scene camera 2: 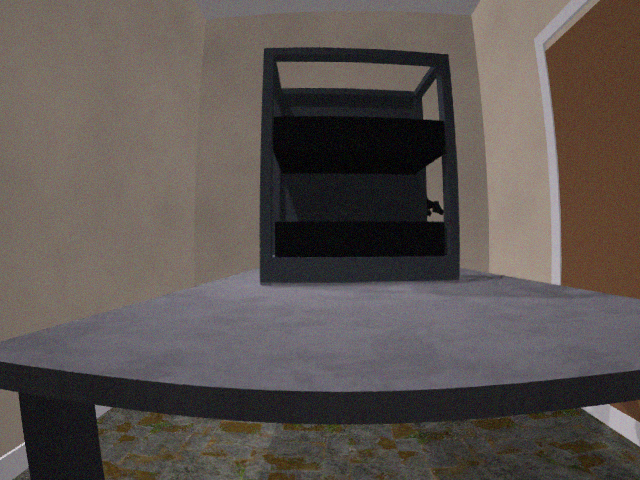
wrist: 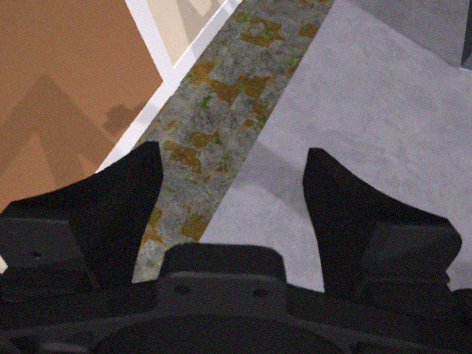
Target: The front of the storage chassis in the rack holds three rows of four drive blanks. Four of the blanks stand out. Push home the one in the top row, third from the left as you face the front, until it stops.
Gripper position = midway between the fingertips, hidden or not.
Note:
I see my gripper [wrist: 233, 162] and a rack [scene camera 2: 343, 198].

